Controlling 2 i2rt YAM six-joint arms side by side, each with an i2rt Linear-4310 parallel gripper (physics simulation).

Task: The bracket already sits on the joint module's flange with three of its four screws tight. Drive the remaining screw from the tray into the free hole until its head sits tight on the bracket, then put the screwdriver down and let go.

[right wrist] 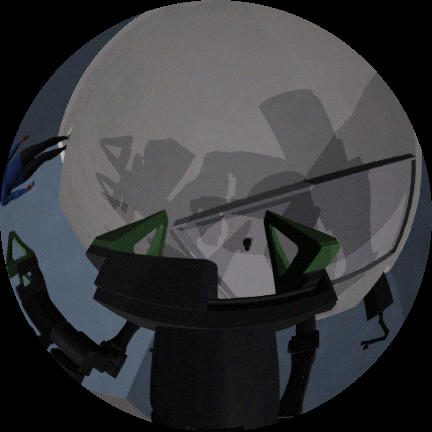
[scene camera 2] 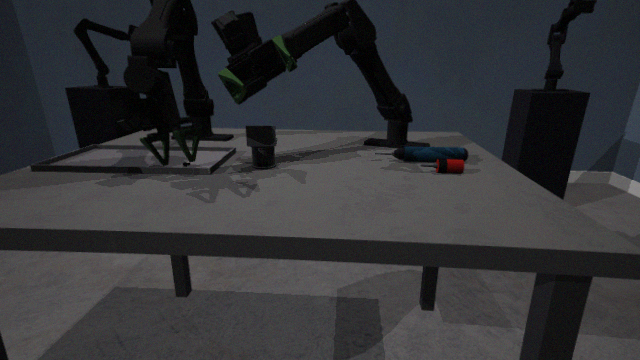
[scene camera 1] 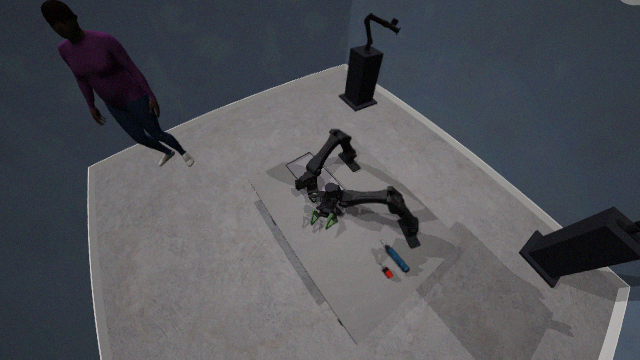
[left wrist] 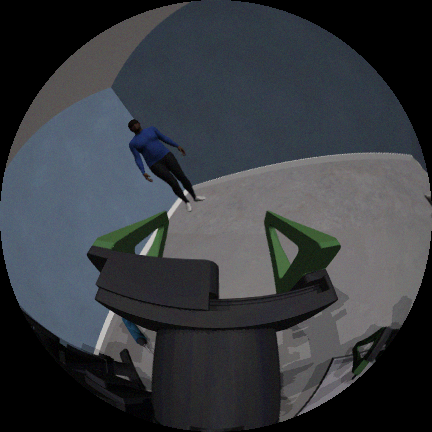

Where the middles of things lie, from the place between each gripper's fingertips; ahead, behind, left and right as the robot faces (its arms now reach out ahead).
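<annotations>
Right hand: 10 cm past the tray [scene camera 2: 97,157], 15 cm to the left of it, 3 cm above it. Blue screwdriver [scene camera 2: 409,153]: 22 cm behind my right hand, 57 cm to the left of it, 1 cm below it. From my left hand, the screwdriver: 31 cm to the left, 34 cm behind, 22 cm below. Tray, from my left hand: 22 cm behind, 41 cm to the right, 23 cm below. By its middle, the tray is nearer to my right hand than to my left hand.
</annotations>
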